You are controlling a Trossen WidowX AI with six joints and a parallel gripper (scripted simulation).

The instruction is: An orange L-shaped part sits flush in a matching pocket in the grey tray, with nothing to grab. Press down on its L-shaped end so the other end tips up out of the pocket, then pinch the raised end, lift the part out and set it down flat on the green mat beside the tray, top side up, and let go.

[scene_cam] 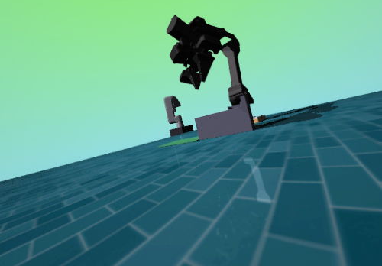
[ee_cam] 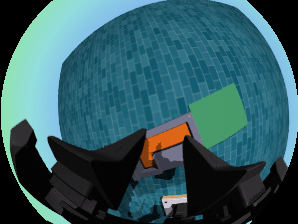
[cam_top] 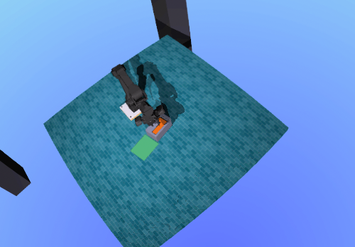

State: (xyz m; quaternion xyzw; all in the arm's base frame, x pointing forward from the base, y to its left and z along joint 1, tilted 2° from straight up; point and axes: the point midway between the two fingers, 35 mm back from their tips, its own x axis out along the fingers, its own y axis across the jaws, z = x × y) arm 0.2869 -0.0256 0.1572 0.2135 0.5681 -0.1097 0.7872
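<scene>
Right now my gripper tip is 40 mm past the orange L-shaped part, 40 mm to the right of it and 100 mm above it. From my gripper tip the other things lie so: green mat 20 mm behind, 120 mm to the right, 170 mm below.
</scene>
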